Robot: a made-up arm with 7 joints.
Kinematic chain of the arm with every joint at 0, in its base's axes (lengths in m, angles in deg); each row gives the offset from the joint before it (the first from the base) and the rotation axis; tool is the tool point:
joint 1: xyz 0 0 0.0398 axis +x
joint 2: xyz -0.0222 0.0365 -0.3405 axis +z
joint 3: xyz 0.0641 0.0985 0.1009 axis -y
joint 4: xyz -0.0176 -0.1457 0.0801 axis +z
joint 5: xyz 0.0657 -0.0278 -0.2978 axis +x
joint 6: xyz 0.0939 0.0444 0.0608 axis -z
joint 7: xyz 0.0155 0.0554 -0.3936 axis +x
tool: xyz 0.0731 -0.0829 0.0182
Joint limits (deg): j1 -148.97..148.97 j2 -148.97..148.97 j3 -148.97..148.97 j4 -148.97..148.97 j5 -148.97..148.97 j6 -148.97..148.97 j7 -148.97..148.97
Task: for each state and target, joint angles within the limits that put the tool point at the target. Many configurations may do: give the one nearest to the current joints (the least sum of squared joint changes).
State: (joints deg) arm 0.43 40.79 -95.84 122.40 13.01 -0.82 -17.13
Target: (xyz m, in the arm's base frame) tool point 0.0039 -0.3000 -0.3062
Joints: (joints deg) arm 32.07 89.09 -67.91 148.97 27.17 -4.12 -19.13
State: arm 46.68 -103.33 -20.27 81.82 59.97 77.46 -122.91
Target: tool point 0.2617 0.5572 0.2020
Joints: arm 73.51 -96.40 -28.06 90.06 54.73 78.00 -130.74
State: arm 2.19 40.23 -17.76 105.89 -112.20 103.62 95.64
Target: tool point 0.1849 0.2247 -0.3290
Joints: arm -24.33 29.13 -19.29 101.61 -129.44 109.40 90.46
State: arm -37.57 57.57 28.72 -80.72 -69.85 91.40 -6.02
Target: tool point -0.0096 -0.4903 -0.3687
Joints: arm -31.68 50.39 21.63 -92.28 -75.94 93.73 -5.43
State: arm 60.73 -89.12 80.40 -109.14 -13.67 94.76 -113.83
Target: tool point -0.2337 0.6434 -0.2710
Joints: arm 92.29 -92.93 73.39 -110.08 -26.85 103.67 -102.65
